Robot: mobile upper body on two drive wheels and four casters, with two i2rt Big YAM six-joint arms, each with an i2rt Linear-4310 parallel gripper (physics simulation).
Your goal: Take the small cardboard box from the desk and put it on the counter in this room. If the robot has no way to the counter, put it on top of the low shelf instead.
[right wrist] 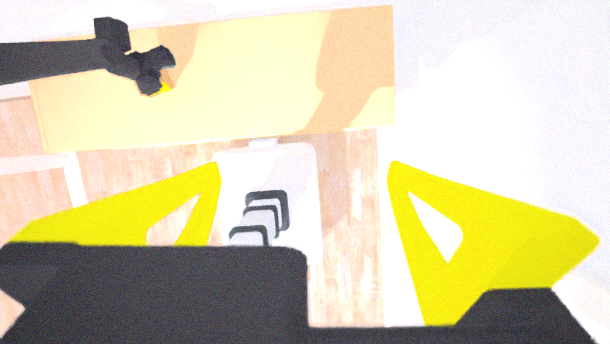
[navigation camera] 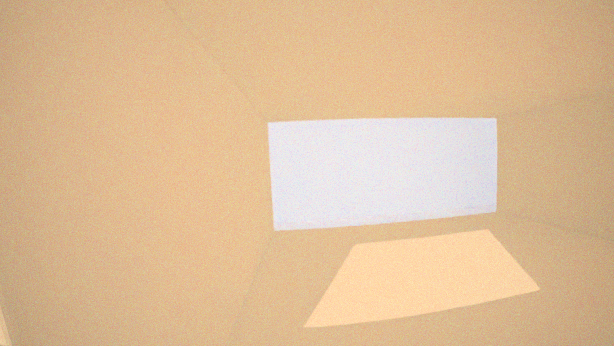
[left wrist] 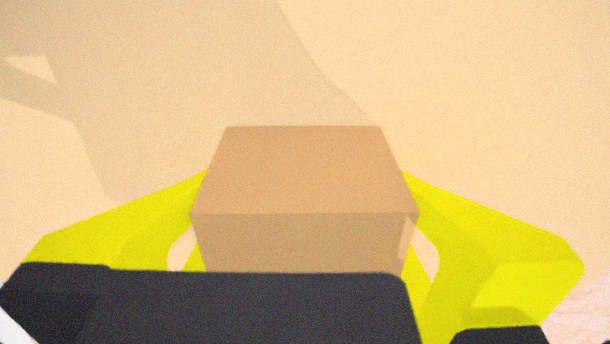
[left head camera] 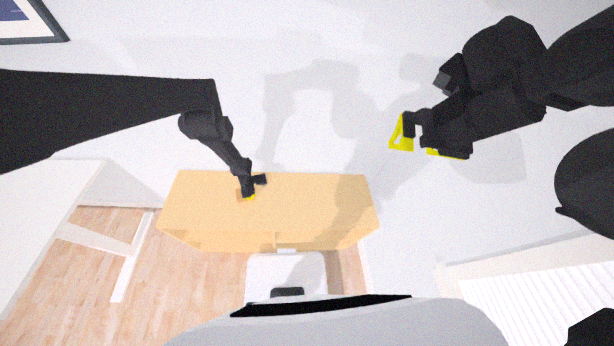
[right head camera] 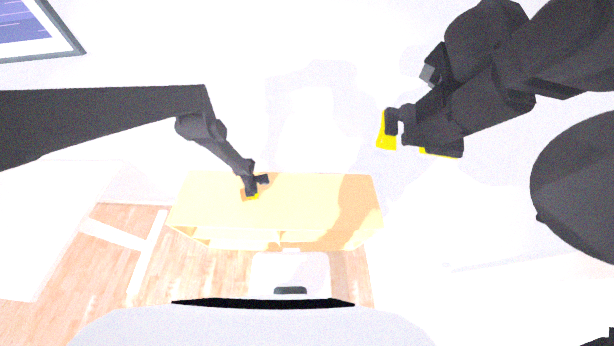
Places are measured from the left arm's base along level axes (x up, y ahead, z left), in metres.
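Where they show: left gripper, fingertip midpoint: point(right wrist: 164, 80) point(left wrist: 303, 173) point(left head camera: 249, 195) point(right head camera: 254, 194); right gripper, fingertip midpoint: point(right wrist: 304, 170) point(left head camera: 408, 148) point(right head camera: 399, 146).
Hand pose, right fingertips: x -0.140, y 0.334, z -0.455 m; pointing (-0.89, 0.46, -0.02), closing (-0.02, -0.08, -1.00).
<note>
After its pixels a point has its place.
The small cardboard box point(left head camera: 239, 195) @[x -0.750, y 0.543, z 0.039 m] point(right head camera: 244, 195) @[x -0.749, y 0.539, z 0.033 m] point(left wrist: 305, 172) @[x -0.768, y 0.577, z -0.026 m] is between the yellow fingers of my left gripper point(left head camera: 247, 196) @[x -0.796, y 0.572, z -0.006 m] point(left wrist: 303, 173) @[x -0.796, y 0.572, z -0.006 m], which is shut on it. The box is over the top of the low light-wood shelf point(left head camera: 305, 200) @[x -0.800, y 0.542, z -0.325 m] point(right head camera: 300, 200) @[x -0.800, y 0.541, z -0.278 m] point(right wrist: 250, 75) @[x -0.800, y 0.564, z -0.288 m], left of the middle. I cannot tell whether its underside touches the shelf top. My right gripper point(left head camera: 420, 146) @[x -0.140, y 0.334, z -0.455 m] point(right head camera: 407, 145) @[x -0.140, y 0.334, z -0.455 m] point(right wrist: 304, 170) @[x -0.140, y 0.334, z -0.455 m] is open and empty, up and to the right of the shelf in the head views. I cannot make out the counter in these views.
A white table point(left head camera: 40, 200) @[x -0.690, y 0.445, z 1.079 m] with white legs, possibly the desk, stands at the left. My pale base is close in front of the shelf. A wall is behind the shelf, with a framed picture point(left head camera: 52, 21) @[x -0.038, y 0.746, z 0.550 m] upper left. A white ribbed panel point(left head camera: 540, 300) @[x -0.312, y -0.025, z -0.875 m] is lower right.
</note>
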